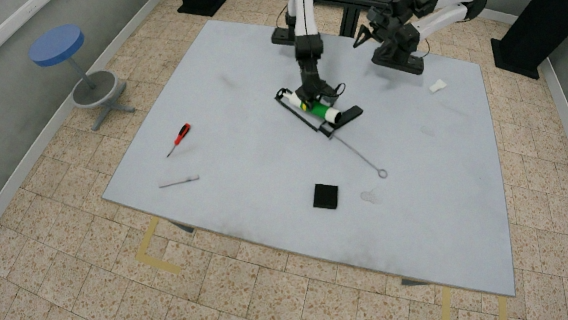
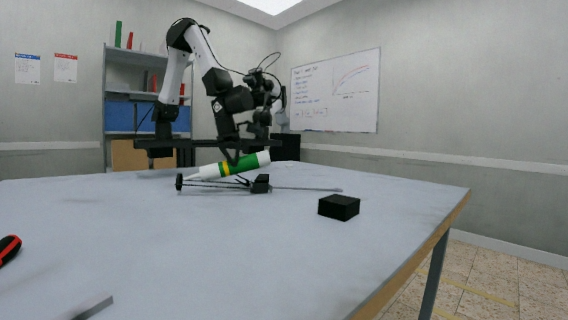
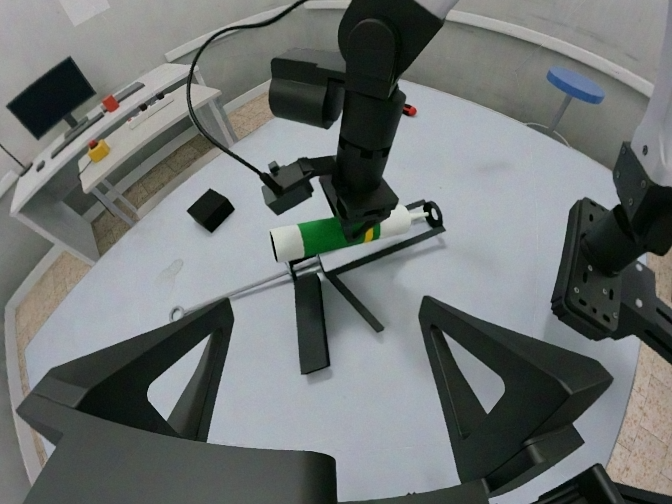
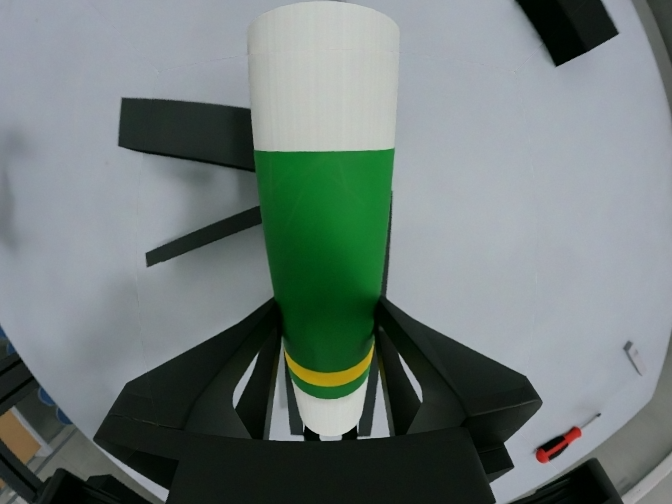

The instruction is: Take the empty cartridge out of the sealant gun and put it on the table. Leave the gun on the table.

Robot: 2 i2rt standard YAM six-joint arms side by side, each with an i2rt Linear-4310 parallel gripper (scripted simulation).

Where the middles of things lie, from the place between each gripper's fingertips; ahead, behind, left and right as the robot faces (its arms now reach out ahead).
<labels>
Now: right hand (image 2: 235, 165) 1 cm short of the black sealant gun (image 1: 355, 111), 9 cm to the right of it and 8 cm above it. From my right hand the other things lie so: black block (image 2: 335, 206): 31 cm ahead, 13 cm to the left, 8 cm below.
I see the black sealant gun 140 mm ahead of my left hand (image 1: 362, 53), 30 mm to the right of it and 260 mm below it. Round my left hand: black block (440 mm ahead, 10 mm to the left, 260 mm below).
</labels>
